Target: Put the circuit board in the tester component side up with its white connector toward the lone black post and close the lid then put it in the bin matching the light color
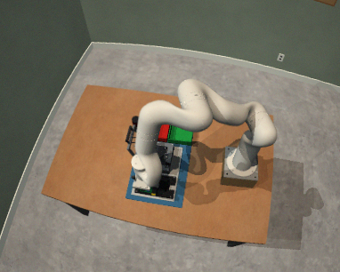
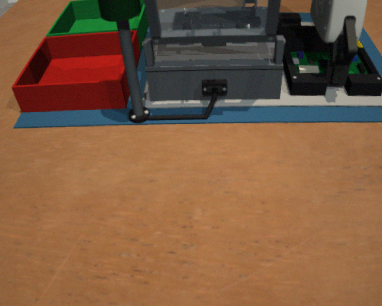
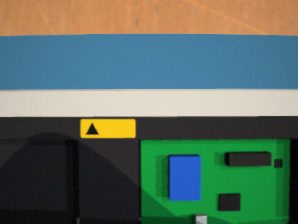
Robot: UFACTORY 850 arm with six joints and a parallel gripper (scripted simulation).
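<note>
Now: hand right at the green circuit board. Also, from my hand: green bin (17 cm behind, 36 cm to the right, 1 cm below); lid (7 cm ahead, 18 cm to the right, 16 cm above); red bin (2 cm behind, 37 cm to the right, 1 cm below).
</note>
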